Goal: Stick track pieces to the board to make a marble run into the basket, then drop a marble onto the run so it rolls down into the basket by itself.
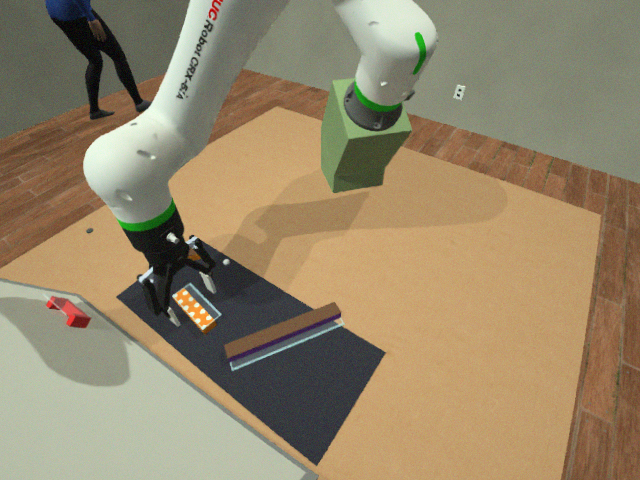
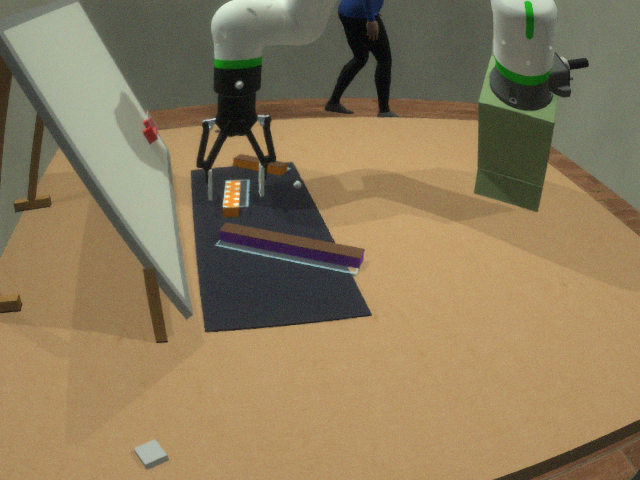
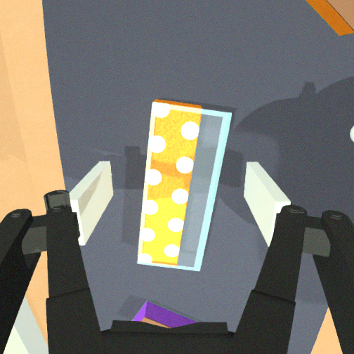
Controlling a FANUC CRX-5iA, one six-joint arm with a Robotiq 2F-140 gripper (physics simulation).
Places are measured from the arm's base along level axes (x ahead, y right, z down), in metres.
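Pixels of known places: gripper, between the fingertips: (image 1: 194,305) (image 2: 235,195); arm's base, origin of its link: (image 1: 372,105) (image 2: 521,86).
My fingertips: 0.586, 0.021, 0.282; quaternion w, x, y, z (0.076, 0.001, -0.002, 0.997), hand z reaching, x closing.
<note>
For each thing: its top centre in the pictures, then the offset to it from my fingertips, as dx, dy, dz. "*": a spot on its surface instead. Level surfaces: height alone.
- white-dotted orange track piece, a spot on its surface: (image 2: 231,195) (image 1: 195,310) * +0.007, -0.022, -0.011
- purple piece, a spot on its surface: (image 2: 292,245) (image 1: 291,332) * -0.107, -0.214, -0.010
- plain orange piece, a spot on its surface: (image 2: 245,162) * -0.013, +0.164, -0.006
- white marble, centre of its top: (image 2: 297,181) (image 1: 225,260) -0.129, +0.056, -0.006
- red U-shaped piece, a spot on its surface: (image 2: 149,130) (image 1: 76,319) * +0.184, +0.011, -0.149
- mat, height of its surface: dz +0.011
- tan table, height of its surface: dz +0.014
- small grey block, centre of its top: (image 2: 150,451) +0.081, -0.664, +0.002
My gripper (image 1: 195,307) (image 2: 235,197) (image 3: 177,178) is open and empty, pointing down above the dark mat. Its fingers stand on either side of a white-dotted orange track piece (image 1: 193,308) (image 2: 231,195) (image 3: 171,186) with a clear rim, apart from it. A long brown and purple piece (image 1: 283,333) (image 2: 292,245) lies nearby. A plain orange piece (image 1: 193,255) (image 2: 245,162) lies at the mat's far end, partly hidden. A white marble (image 1: 226,261) (image 2: 297,184) rests near the mat's edge. A red U-shaped piece (image 1: 69,312) (image 2: 149,130) is on the tilted pale board (image 1: 51,413) (image 2: 139,196).
The mat (image 1: 289,403) (image 2: 279,304) (image 3: 100,60) lies beside the board on the tan table (image 1: 465,310) (image 2: 413,387). A green pedestal (image 1: 361,155) (image 2: 516,139) carries the arm's base. A small grey block (image 2: 150,453) lies at the front. A person (image 1: 95,51) (image 2: 361,41) stands behind.
</note>
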